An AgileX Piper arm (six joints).
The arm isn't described. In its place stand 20 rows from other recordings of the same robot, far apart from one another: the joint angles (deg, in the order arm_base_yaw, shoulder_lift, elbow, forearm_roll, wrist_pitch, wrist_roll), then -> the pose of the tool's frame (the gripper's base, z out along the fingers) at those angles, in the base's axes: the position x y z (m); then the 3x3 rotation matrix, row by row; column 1 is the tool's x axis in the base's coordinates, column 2 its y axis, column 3 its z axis.
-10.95 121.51 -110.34 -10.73 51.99 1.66 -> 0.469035, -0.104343, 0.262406; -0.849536, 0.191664, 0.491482; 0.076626, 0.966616, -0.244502; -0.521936, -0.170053, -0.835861
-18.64 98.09 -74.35 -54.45 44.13 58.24 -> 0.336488, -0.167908, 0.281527; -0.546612, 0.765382, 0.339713; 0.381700, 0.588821, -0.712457; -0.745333, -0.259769, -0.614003
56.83 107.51 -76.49 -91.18 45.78 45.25 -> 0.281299, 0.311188, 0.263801; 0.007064, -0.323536, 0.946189; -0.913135, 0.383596, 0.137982; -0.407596, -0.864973, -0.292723
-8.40 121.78 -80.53 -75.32 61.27 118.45 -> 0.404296, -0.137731, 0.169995; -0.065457, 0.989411, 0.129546; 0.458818, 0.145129, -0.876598; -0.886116, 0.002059, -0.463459
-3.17 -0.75 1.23 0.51 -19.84 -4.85 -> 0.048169, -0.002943, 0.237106; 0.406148, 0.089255, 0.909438; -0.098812, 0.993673, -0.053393; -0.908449, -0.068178, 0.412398
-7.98 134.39 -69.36 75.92 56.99 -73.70 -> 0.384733, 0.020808, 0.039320; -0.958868, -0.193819, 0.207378; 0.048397, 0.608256, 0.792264; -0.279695, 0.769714, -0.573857
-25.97 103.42 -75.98 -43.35 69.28 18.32 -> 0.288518, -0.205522, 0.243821; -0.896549, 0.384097, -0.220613; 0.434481, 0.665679, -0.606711; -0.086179, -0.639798, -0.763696
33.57 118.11 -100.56 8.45 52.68 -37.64 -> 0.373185, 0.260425, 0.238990; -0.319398, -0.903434, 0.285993; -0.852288, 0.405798, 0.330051; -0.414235, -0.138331, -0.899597
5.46 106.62 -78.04 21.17 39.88 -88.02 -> 0.394796, 0.058904, 0.224581; -0.086037, -0.893896, 0.439940; -0.934809, 0.225152, 0.274661; -0.344572, -0.387629, -0.854993
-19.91 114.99 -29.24 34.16 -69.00 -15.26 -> 0.257285, -0.143923, 0.097798; -0.274627, 0.757294, 0.592525; 0.074304, 0.631089, -0.772143; -0.958676, -0.168024, -0.229584
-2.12 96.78 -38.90 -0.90 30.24 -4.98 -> 0.251229, -0.010020, 0.121841; -0.990922, -0.061782, 0.119403; -0.063703, 0.997893, -0.012336; -0.118389, -0.019830, -0.992769
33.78 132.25 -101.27 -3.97 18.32 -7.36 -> 0.432194, 0.286727, 0.152481; -0.464412, -0.644687, 0.607206; -0.542838, 0.748951, 0.380000; -0.699749, -0.153138, -0.697782
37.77 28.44 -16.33 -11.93 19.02 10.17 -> 0.085481, 0.058479, 0.242763; -0.332305, -0.569777, 0.751617; -0.282284, 0.820457, 0.497158; -0.899938, -0.046962, -0.433481
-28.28 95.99 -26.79 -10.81 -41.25 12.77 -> 0.251581, -0.122571, 0.147683; -0.319786, 0.397175, 0.860226; 0.262425, 0.909510, -0.322374; -0.910423, 0.122654, -0.395077
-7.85 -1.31 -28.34 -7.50 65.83 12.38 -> -0.013343, -0.009099, 0.269256; -0.465268, 0.316021, 0.826835; 0.226024, 0.945547, -0.234208; -0.855827, 0.077915, -0.511361
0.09 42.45 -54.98 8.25 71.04 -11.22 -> 0.104002, 0.012513, 0.366261; -0.780985, -0.200561, 0.591471; -0.148059, 0.979494, 0.136637; -0.606746, 0.019139, -0.794665
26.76 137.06 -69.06 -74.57 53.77 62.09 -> 0.365330, 0.104975, 0.016875; -0.875112, -0.242268, 0.418910; -0.476636, 0.581155, -0.659603; -0.083651, -0.776894, -0.624049
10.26 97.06 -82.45 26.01 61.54 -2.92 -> 0.342762, 0.097697, 0.300182; -0.954815, -0.136828, 0.263830; -0.007258, 0.898187, 0.439553; -0.297112, 0.417777, -0.858596
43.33 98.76 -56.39 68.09 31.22 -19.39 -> 0.220892, 0.268536, 0.200264; -0.980100, -0.182120, 0.078972; -0.066009, 0.674204, 0.735589; -0.187208, 0.715738, -0.672809
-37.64 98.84 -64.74 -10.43 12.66 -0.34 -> 0.298210, -0.234544, 0.233036; -0.632227, 0.527139, 0.567815; 0.257158, 0.834094, -0.488013; -0.730862, -0.162517, -0.662895
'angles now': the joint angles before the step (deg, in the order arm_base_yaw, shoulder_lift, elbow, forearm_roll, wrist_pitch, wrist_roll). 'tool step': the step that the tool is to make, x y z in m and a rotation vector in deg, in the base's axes. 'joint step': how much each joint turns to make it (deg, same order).
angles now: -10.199 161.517 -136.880 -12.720 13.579 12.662
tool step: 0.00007 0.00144 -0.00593 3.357 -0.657 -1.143
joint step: 0.000 0.629 0.002 3.439 -0.689 0.171
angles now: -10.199 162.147 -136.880 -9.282 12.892 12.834
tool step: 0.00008 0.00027 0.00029 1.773 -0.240 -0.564
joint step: -0.057 -0.002 -0.110 2.576 0.169 -0.742
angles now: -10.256 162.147 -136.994 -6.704 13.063 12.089
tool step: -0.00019 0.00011 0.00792 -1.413 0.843 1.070
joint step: 0.000 -0.915 -0.062 0.858 1.492 -2.748
